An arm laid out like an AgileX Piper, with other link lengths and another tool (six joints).
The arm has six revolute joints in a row. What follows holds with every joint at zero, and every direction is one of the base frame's. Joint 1 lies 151.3 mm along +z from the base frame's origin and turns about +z. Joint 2 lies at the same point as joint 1 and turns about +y. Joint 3 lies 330.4 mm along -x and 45.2 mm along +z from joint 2 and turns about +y. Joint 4 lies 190.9 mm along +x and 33.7 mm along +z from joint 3 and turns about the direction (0.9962, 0, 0.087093). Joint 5 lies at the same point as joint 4 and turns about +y. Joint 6 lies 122.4 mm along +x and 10.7 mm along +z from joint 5 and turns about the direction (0.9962, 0, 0.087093). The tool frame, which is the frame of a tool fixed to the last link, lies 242 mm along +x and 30 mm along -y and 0.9 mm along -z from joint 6; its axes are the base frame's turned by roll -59, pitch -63.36 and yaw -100.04 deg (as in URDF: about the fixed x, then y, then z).
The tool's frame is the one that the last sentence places.
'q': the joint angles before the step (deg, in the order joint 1, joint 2, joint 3, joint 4, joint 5, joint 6). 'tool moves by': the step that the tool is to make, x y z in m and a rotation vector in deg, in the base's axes. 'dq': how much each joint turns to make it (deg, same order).
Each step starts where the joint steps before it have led.
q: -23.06 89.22 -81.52 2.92 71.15 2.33
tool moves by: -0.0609 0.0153 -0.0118 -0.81 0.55 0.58
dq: -1.51 -10.50 14.53 -0.30 -3.76 -2.34
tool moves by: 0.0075 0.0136 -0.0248 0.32 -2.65 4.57
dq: 0.00 -1.85 9.94 3.41 -9.99 -6.22
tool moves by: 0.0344 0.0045 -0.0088 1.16 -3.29 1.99
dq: 0.01 3.02 1.46 4.33 -6.55 -4.40
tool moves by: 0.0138 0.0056 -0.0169 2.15 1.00 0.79
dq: 0.00 4.44 0.00 2.68 -2.32 -2.37
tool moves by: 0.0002 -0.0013 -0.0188 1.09 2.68 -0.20
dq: -0.01 4.00 -0.01 0.00 -1.12 -0.04
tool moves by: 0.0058 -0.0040 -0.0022 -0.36 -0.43 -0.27
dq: 0.02 0.77 -0.01 -0.02 -1.34 0.03
